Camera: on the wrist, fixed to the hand. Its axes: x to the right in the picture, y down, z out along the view.
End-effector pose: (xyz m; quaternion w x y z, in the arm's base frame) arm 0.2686 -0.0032 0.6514 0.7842 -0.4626 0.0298 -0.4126
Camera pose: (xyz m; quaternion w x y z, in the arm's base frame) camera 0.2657 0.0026 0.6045 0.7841 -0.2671 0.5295 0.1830
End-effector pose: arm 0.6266 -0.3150 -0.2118 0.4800 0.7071 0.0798 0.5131
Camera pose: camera 0.5843 -0.3320 -0.1991 0.0012 -0.4011 0.3853 -0.8311
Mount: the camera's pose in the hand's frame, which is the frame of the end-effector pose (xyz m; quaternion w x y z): -0.0215 0.0347 -0.0239 0.6787 -0.0707 0.1970 0.7040
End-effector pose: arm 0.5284 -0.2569 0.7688 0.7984 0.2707 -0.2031 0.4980
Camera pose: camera 0.4892 -0.2441 0.7456 0.2504 -0.1138 -0.2063 0.9390
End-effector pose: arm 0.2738 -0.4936 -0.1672 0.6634 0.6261 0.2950 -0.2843
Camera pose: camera 0.2846 -0.4677 -0.1291 0.6365 0.6417 -0.0898 0.4183
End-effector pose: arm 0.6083 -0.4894 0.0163 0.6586 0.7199 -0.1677 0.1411
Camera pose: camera 0.5745 -0.4671 0.0407 0.4316 0.2962 -0.5008 0.6893
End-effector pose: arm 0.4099 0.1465 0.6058 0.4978 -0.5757 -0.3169 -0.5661
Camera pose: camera 0.4307 0.1180 0.5743 0.7580 -0.5374 0.3283 -0.1696
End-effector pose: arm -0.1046 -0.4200 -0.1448 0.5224 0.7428 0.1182 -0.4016
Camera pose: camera -0.0866 -0.4087 -0.1025 0.6665 0.6295 -0.3114 0.2499
